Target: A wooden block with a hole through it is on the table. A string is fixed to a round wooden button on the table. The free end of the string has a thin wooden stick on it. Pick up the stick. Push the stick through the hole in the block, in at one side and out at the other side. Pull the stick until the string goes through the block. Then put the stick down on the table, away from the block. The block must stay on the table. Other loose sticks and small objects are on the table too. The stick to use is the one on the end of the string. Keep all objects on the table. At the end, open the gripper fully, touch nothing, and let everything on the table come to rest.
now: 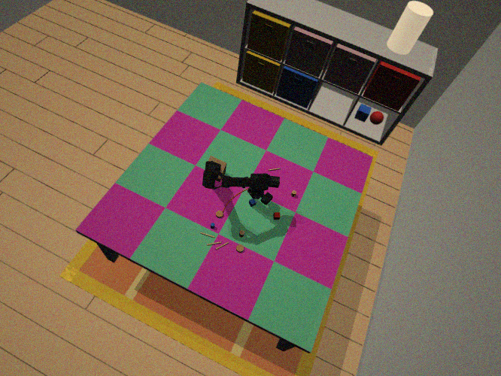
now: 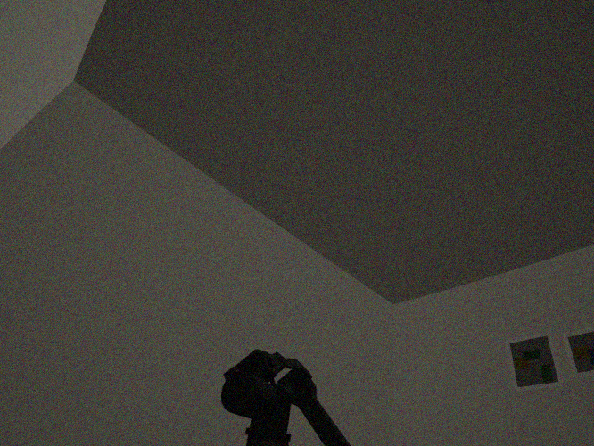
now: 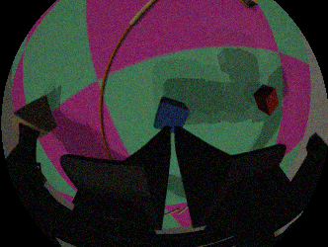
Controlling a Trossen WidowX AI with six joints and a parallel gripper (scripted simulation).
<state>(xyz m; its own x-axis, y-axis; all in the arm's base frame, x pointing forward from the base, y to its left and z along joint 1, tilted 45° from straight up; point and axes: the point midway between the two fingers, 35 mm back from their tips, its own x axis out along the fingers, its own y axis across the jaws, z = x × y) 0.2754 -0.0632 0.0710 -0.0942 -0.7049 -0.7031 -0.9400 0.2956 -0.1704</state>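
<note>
Now: the blue cube 4 cm below my gripper tip. Also, from my gripper tip: thin wooden stick (2 cm ahead, 14 cm to the left, 6 cm below); then round wooden button (14 cm behind, 14 cm to the right, 5 cm below); then red cube (15 cm ahead, 3 cm to the right, 4 cm below).
</note>
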